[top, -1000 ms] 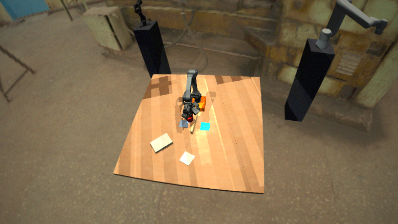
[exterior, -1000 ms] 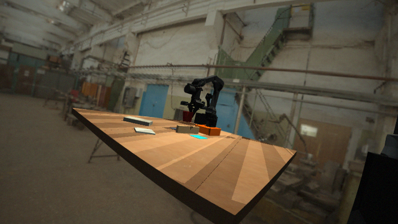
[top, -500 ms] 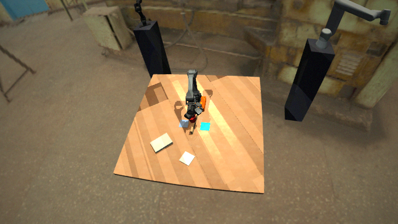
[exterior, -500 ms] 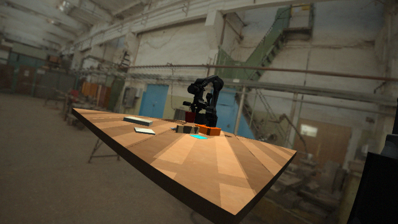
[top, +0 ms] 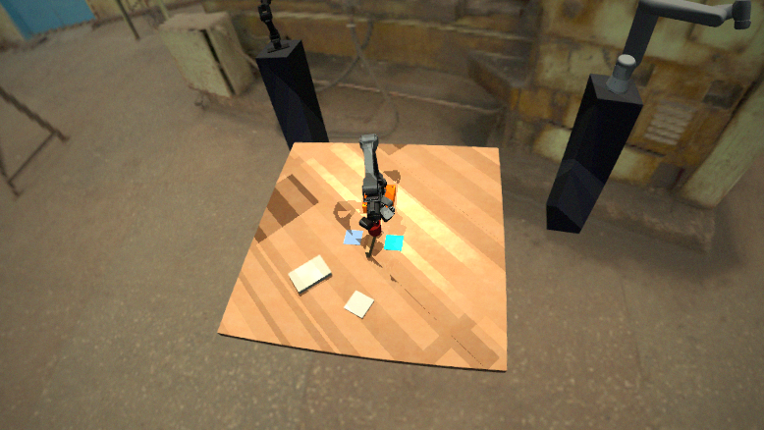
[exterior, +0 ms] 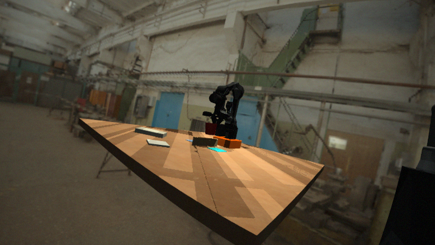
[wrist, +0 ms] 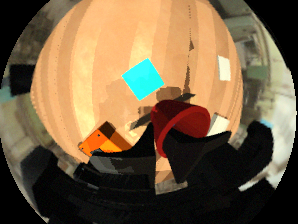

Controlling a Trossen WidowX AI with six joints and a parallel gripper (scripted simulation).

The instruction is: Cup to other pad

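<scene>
The turquoise pad lies 2 cm ahead of my gripper tip, 7 cm to the left of it and 12 cm below it. The rest, counted from my gripper tip: red cup 3 cm ahead, 2 cm to the right; then light blue pad 3 cm ahead, 14 cm to the right, 12 cm below; then white square 38 cm ahead, 1 cm to the right, 11 cm below.
</scene>
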